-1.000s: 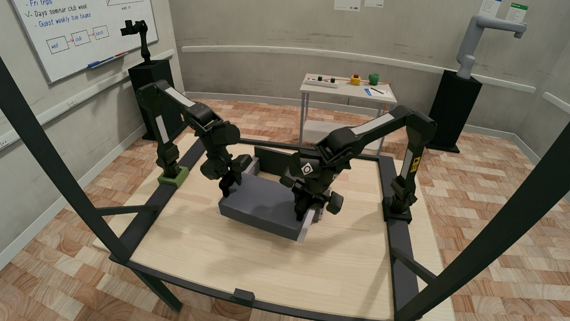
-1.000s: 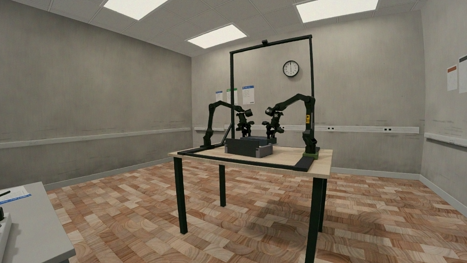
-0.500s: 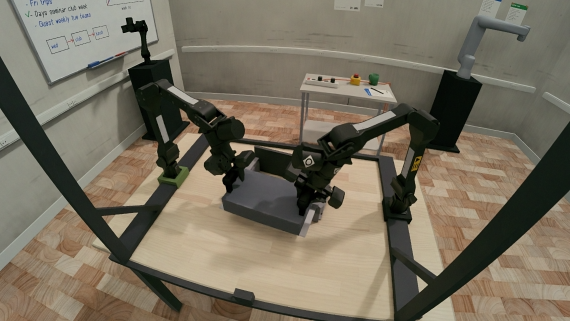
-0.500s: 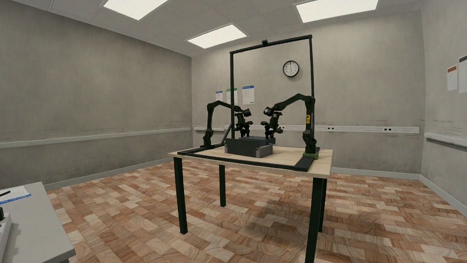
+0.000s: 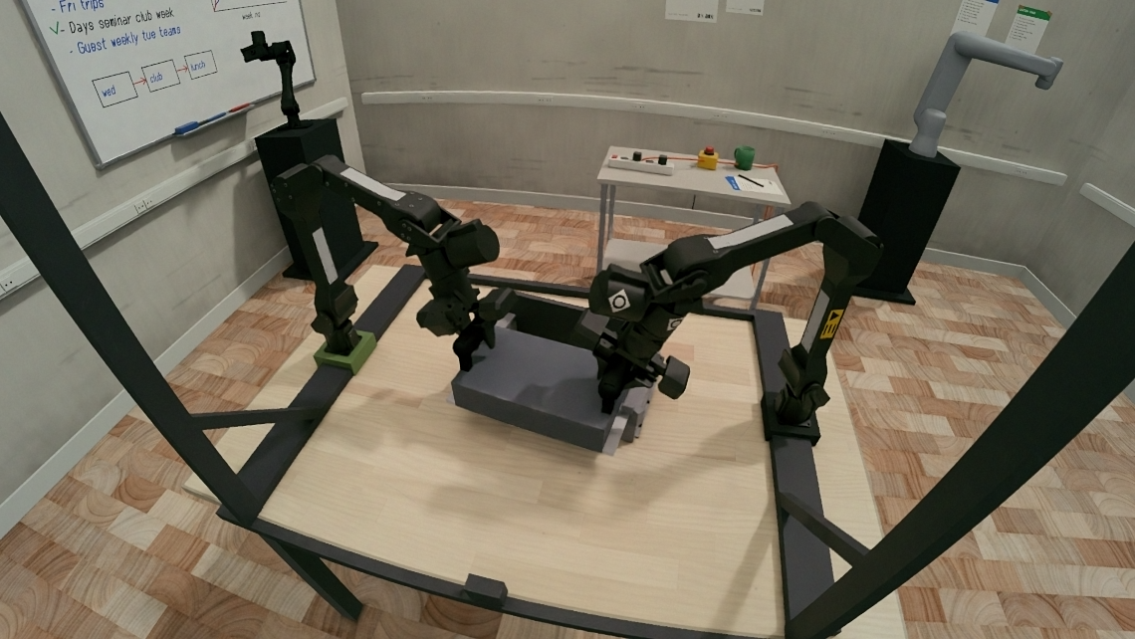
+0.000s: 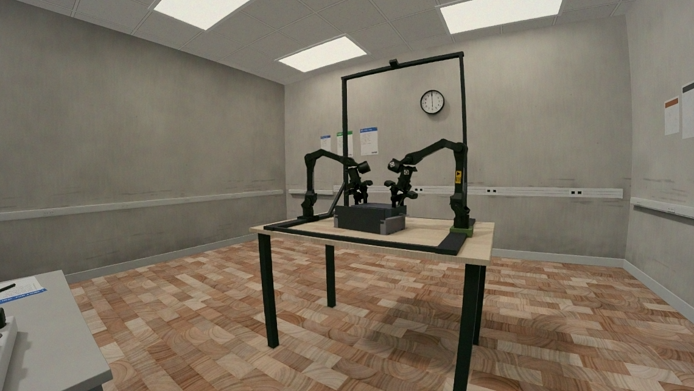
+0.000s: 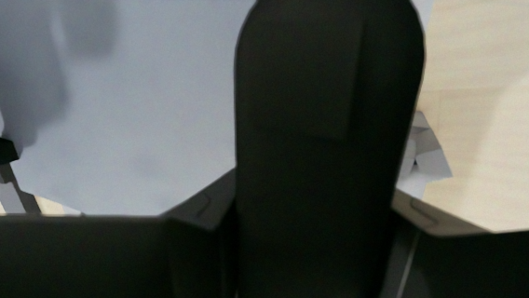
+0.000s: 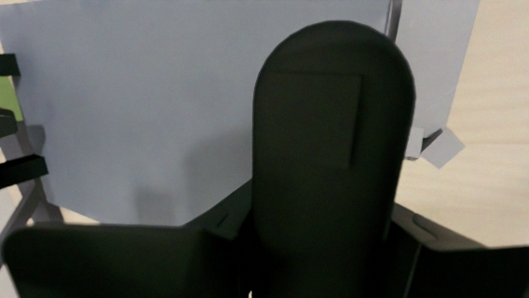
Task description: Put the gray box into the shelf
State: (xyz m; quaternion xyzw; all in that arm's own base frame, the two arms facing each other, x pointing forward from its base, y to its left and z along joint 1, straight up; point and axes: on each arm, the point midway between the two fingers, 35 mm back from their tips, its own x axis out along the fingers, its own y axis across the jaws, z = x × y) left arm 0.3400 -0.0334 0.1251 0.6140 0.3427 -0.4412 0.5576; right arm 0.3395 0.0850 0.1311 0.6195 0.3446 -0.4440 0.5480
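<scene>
Right now the gray box is 120 mm to the left of my right hand, 50 mm below it and 20 mm ahead of it. From my right hand the other things lie so: dark back plate (200 mm ahead, 90 mm to the left, 80 mm below).
The gray box lies 2 cm behind my left hand, 12 cm to the right of it and 5 cm below it. The rest, counted from my left hand: dark back plate: 16 cm ahead, 15 cm to the right, 8 cm below.
</scene>
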